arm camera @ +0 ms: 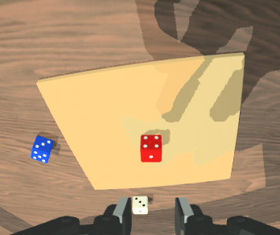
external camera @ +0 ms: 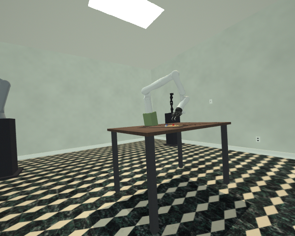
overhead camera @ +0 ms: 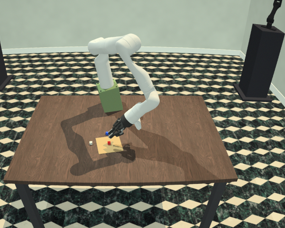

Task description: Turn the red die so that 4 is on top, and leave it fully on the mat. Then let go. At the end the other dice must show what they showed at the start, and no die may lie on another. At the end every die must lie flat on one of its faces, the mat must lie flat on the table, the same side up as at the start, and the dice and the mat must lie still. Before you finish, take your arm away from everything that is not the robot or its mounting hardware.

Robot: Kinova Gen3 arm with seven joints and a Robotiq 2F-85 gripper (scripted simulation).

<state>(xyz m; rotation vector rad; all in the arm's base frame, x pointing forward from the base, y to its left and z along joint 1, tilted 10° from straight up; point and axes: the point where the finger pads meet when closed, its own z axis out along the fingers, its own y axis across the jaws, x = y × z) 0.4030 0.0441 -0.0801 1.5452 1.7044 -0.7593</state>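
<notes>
Right now the red die is 70 mm below my hand and 20 mm to the right of it. Round my hand: mat (80 mm below, 20 mm to the right); white die (120 mm to the right, 70 mm below); blue die (90 mm behind, 70 mm below, 30 mm to the right).
</notes>
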